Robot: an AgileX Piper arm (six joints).
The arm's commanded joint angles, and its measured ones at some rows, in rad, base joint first. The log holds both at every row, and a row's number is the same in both.
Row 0, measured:
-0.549, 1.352, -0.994, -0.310, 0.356, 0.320
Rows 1 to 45, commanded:
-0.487, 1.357, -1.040, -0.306, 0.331, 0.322
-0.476, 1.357, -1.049, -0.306, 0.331, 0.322
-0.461, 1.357, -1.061, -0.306, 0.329, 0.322
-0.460, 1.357, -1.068, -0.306, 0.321, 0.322
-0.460, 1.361, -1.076, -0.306, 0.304, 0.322
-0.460, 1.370, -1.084, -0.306, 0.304, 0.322
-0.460, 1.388, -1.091, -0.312, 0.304, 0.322
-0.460, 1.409, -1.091, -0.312, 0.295, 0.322
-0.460, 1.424, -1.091, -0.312, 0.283, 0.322
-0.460, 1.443, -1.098, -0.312, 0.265, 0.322
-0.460, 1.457, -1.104, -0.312, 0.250, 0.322
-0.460, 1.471, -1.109, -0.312, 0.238, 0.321
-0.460, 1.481, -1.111, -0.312, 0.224, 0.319
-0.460, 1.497, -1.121, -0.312, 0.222, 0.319
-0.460, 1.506, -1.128, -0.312, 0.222, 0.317
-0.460, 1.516, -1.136, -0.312, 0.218, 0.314
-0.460, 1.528, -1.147, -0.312, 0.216, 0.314
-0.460, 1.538, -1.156, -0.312, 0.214, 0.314
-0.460, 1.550, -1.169, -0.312, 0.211, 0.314
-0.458, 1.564, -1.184, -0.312, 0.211, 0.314
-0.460, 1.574, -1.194, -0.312, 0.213, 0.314
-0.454, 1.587, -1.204, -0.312, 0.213, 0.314
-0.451, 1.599, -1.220, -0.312, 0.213, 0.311
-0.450, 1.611, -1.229, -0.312, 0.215, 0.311
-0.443, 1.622, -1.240, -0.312, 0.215, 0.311
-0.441, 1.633, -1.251, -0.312, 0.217, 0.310
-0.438, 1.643, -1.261, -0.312, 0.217, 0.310
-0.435, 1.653, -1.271, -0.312, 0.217, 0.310
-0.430, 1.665, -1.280, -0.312, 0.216, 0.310
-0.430, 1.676, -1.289, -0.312, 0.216, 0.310
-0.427, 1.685, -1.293, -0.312, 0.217, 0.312
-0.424, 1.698, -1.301, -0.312, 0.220, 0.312
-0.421, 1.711, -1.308, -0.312, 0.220, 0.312
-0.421, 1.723, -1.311, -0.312, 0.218, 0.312
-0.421, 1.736, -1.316, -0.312, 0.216, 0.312
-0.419, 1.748, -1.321, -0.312, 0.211, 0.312
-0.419, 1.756, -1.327, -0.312, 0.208, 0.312
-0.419, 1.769, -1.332, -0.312, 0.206, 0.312
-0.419, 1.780, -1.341, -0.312, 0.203, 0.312
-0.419, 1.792, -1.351, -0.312, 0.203, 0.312
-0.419, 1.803, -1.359, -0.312, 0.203, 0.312
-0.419, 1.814, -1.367, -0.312, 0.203, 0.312
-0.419, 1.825, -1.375, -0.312, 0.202, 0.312
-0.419, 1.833, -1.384, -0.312, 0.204, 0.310
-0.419, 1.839, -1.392, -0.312, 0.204, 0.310
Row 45, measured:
-0.421, 1.813, -1.362, -0.300, 0.201, 0.318
